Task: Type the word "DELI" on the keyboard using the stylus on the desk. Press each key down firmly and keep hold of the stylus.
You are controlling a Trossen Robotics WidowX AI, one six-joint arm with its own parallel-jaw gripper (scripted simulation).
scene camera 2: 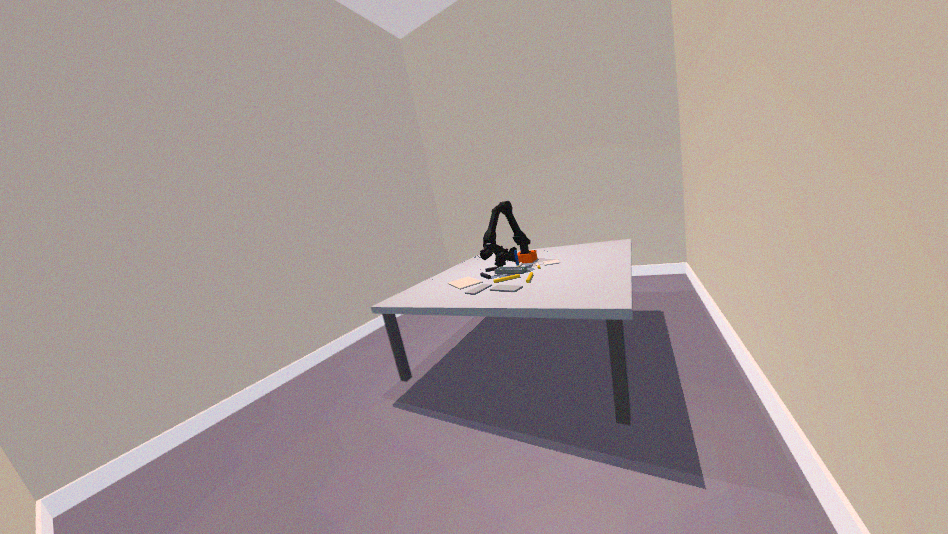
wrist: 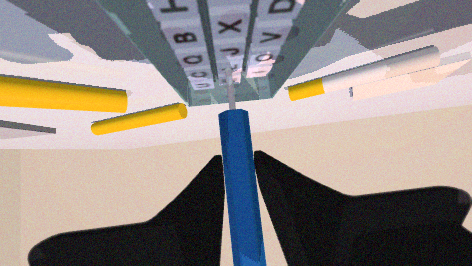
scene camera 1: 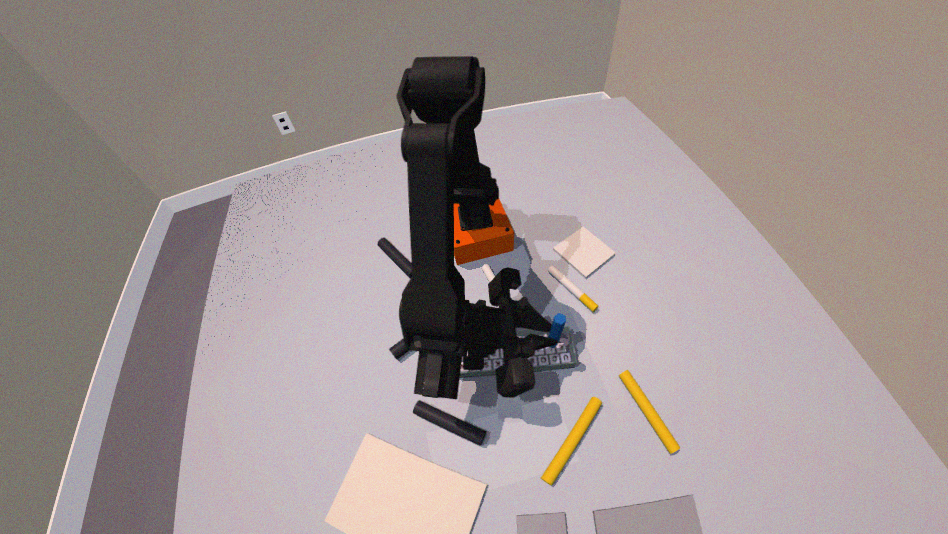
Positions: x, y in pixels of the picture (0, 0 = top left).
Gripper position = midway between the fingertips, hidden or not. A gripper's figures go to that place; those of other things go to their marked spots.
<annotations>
My gripper (scene camera 1: 554, 336) is 0.55 m from the lens. A white note pad (scene camera 1: 583, 251): 0.73 m from the lens. A black cylinder (scene camera 1: 452, 424): 0.56 m from the lens. The marked spots on the black cylinder and the white note pad are 0.42 m apart.
</annotations>
